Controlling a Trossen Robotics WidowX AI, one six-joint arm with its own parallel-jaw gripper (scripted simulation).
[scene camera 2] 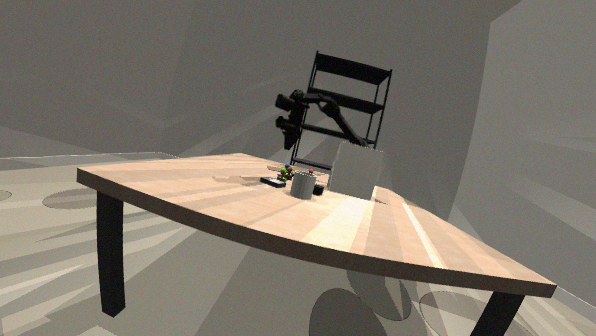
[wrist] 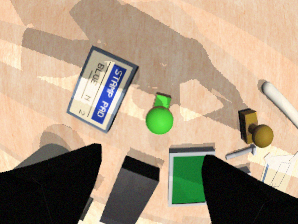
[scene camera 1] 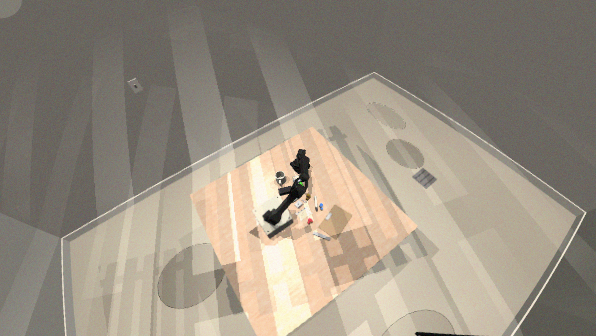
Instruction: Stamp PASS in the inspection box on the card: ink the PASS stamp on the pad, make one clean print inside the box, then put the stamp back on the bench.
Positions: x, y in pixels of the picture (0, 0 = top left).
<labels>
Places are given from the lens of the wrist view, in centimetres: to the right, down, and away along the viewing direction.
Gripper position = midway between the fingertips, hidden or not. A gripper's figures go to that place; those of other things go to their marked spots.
my gripper [wrist: 153, 158]: 0, 2, 10
green-knobbed PASS stamp [wrist: 159, 120]: 1, 1, 18
yellow-knobbed stamp [wrist: 261, 135]: 12, 3, 18
The marked spots on the green-knobbed PASS stamp and the yellow-knobbed stamp are 11 cm apart.
</labels>
